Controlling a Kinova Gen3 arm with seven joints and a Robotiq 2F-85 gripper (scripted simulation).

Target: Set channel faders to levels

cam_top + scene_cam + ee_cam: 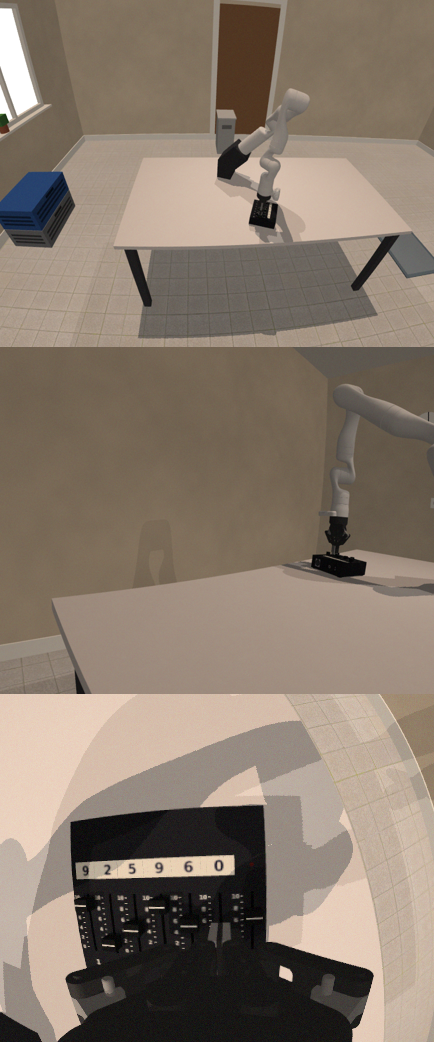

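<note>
The master fader cap lies 30 mm ahead of my hand, 20 mm below it and 10 mm to the left of it.
</note>
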